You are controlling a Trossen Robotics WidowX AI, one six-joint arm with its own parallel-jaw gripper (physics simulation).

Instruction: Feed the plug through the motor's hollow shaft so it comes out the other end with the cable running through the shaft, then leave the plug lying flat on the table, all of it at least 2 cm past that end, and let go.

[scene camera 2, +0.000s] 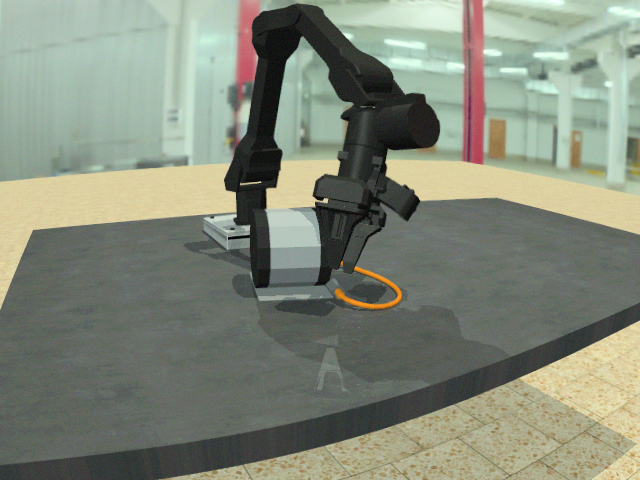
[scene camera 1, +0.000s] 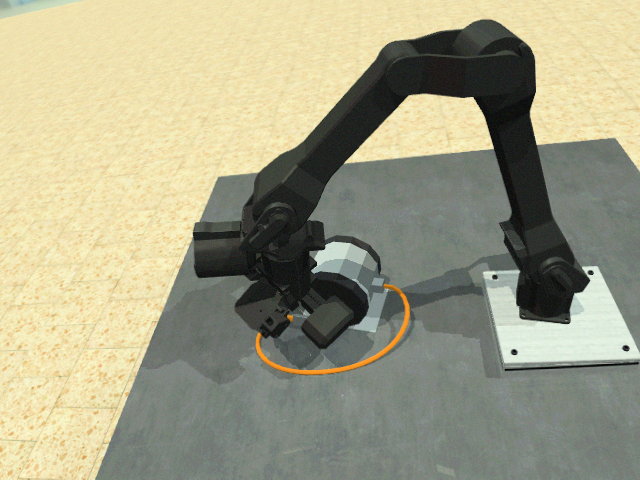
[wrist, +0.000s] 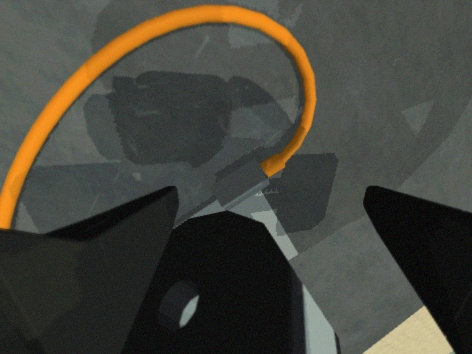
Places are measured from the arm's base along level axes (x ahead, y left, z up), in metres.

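Pixels of known places: gripper, fingertip midpoint: (scene camera 2: 340,271) (scene camera 1: 293,310) (wrist: 270,195); arm's base, origin of the base link: (scene camera 1: 543,304).
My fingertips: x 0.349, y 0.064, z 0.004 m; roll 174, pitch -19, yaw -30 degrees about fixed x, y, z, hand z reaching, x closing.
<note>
For each thing: its top centre in the pictures, then the offset to it from my fingertips. Level surfaces: height alone.
- motor, middle of its top: (scene camera 2: 288,209) (scene camera 1: 337,257) dy -0.053, dx -0.065, dz +0.067 m
- grey plug, middle of its top: (wrist: 246,194) (scene camera 2: 335,281) (scene camera 1: 302,316) dy -0.004, dx -0.009, dz -0.016 m
- dark table, its level: dz -0.035 m
The motor (scene camera 1: 345,258) (scene camera 2: 294,248) (wrist: 227,260) is a pale cylinder with black ends on a light base. Its round shaft opening (wrist: 172,306) shows in the wrist view. The grey plug (wrist: 242,183) lies low outside the motor's end, beside the base, with the orange cable (scene camera 1: 320,371) (scene camera 2: 379,306) (wrist: 311,90) leaving it. The cable loops over the table and meets the motor's side in scene camera 1. My gripper (scene camera 2: 342,269) (wrist: 270,195) is wide open and empty, close to the motor's end, above the plug. Its fingertips are hard to make out in scene camera 1.
The dark table (scene camera 1: 361,428) (scene camera 2: 155,361) bears the motor. The arm's pale base plate (scene camera 1: 573,351) (scene camera 2: 216,233) stands on the table, right of the motor in scene camera 1 and behind it in scene camera 2. A table edge lies left of the gripper in scene camera 1.
</note>
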